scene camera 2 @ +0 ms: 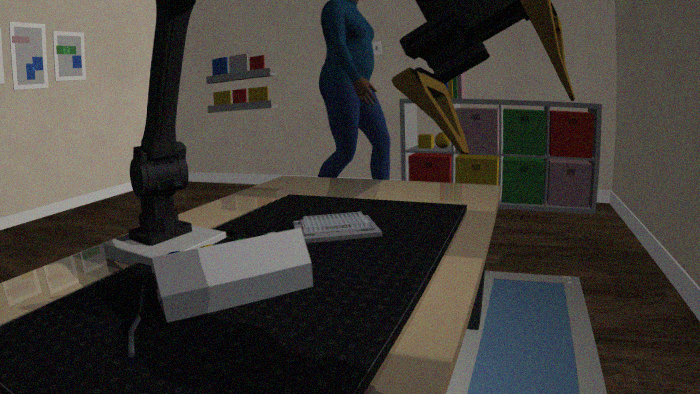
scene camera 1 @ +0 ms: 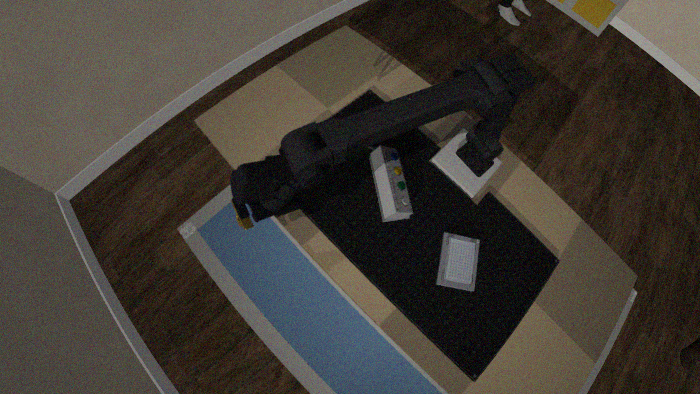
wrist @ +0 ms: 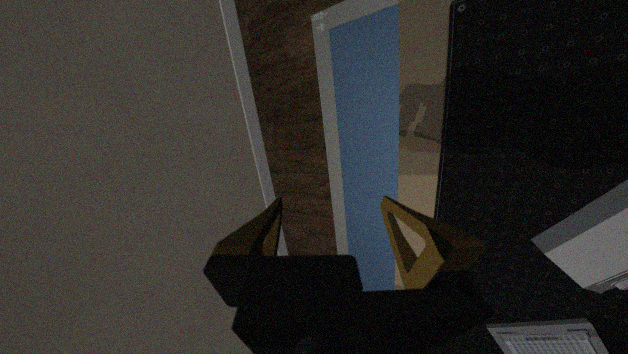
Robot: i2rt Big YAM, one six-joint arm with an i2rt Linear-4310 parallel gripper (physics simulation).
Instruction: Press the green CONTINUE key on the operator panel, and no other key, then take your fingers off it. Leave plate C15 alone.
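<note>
The operator panel is a pale box with a sloped front on the black mat. Its green key sits between a yellow key and a white key; a blue key is at the far end. The key face is turned away in scene camera 2, and the green key does not show in the wrist view. The pale well plate lies flat, apart from the panel; its label is unreadable. My gripper is open and empty, high up and well away from the panel, beyond the table edge.
My arm reaches over the mat and past the panel's blue-key end. A blue rug lies beside the table. A thin grey rod is near the panel. A person stands behind the table.
</note>
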